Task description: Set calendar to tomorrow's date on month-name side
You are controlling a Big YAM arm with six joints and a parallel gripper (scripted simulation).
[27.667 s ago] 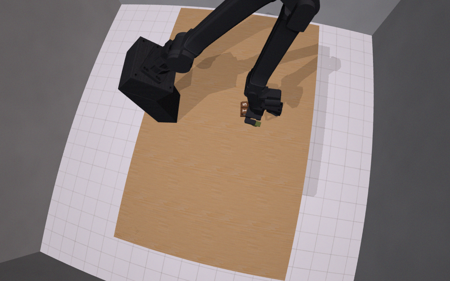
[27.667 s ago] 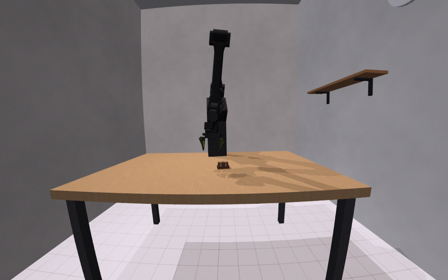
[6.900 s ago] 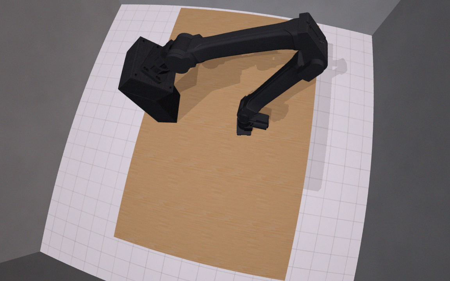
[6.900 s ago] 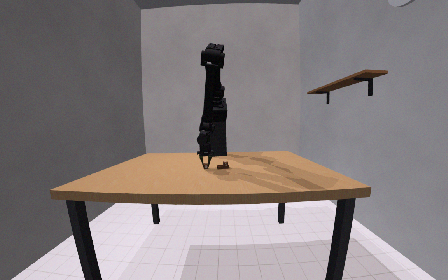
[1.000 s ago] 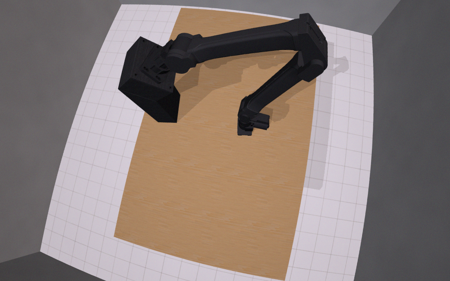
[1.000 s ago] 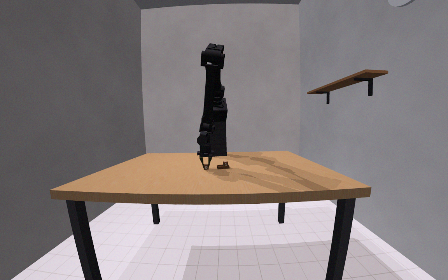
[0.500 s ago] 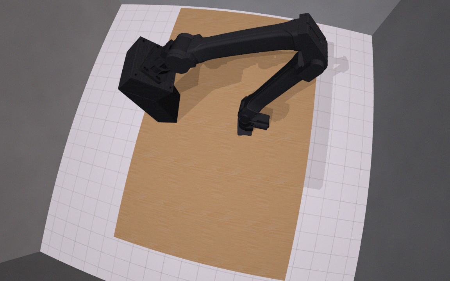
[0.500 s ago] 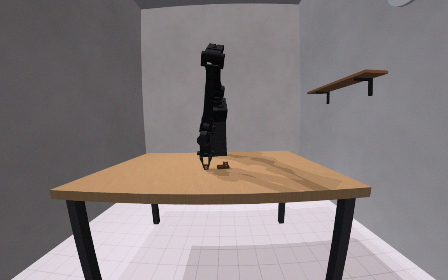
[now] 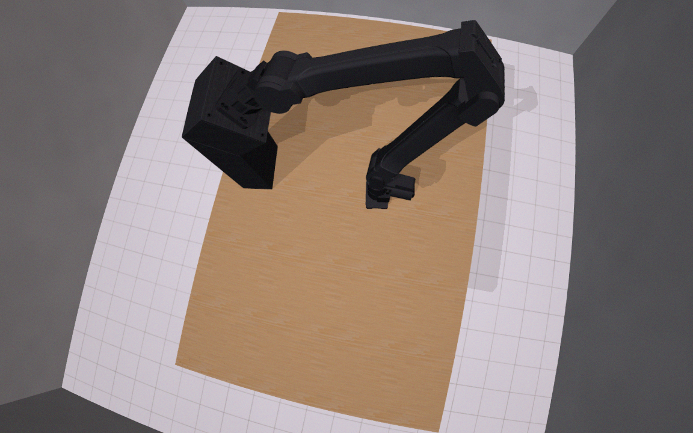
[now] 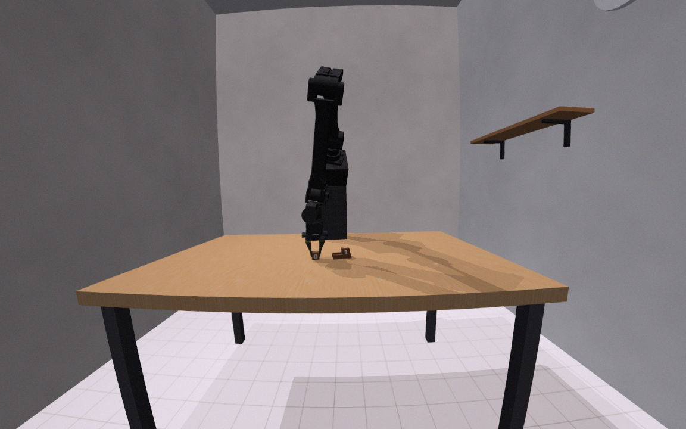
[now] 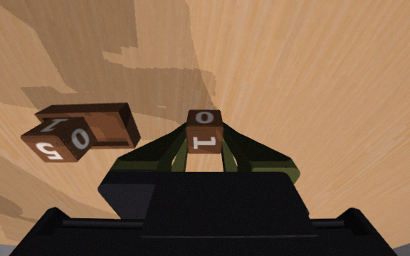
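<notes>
Right now my hand is right at the cube. From my hand the other things lie so: brown calendar tray (5 cm behind, 10 cm to the left, 1 cm below).
</notes>
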